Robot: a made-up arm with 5 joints.
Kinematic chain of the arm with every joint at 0, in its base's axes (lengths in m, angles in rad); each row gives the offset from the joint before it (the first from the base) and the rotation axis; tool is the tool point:
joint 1: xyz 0 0 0.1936 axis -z
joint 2: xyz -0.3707 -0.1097 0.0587 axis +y
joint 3: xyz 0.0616 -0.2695 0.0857 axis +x
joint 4: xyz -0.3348 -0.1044 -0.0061 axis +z
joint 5: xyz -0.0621 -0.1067 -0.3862 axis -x
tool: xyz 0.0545 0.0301 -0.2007
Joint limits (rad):
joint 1: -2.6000..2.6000
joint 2: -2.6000..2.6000
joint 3: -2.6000..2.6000
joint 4: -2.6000..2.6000
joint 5: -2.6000..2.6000
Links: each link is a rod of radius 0.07 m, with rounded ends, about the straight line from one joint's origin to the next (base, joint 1, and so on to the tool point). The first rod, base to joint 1, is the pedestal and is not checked.
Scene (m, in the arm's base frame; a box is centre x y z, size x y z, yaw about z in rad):
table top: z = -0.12
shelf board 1: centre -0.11 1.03 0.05 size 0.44 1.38 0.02 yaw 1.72
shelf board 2: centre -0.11 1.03 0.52 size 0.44 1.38 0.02 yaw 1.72
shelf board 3: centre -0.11 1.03 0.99 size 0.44 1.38 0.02 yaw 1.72
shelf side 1: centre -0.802 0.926 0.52 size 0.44 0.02 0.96 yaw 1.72
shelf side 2: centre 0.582 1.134 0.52 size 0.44 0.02 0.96 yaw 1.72
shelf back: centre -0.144 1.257 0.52 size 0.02 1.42 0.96 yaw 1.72
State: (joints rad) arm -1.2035 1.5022 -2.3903 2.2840 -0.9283
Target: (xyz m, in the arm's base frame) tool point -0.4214 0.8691 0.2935
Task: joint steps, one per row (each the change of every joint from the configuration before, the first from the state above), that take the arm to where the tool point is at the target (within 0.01 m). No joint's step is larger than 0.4 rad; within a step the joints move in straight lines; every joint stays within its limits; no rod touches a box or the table.
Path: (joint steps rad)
1: 0.2288 -0.0358 0.3667 0.0108 0.1513
2: 0.2287 -0.0359 0.3667 0.0108 0.1513
3: 0.2288 -0.0358 0.3667 0.0108 0.1513
4: 0.2287 -0.0358 0.3667 0.0108 0.1514
5: 0.2288 -0.0358 0.3667 0.0108 0.1513
6: 0.2287 -0.0359 0.3667 0.0108 0.1513
7: 0.2288 -0.0358 0.3666 0.0108 0.1513
8: 0.2287 -0.0358 0.3667 0.0108 0.1513
9: 0.2288 -0.0359 0.3667 0.0108 0.1513
10: 0.2874 0.0224 -0.3328 0.0211 -0.2473
11: 0.2875 0.0223 -0.3329 0.0210 -0.2473

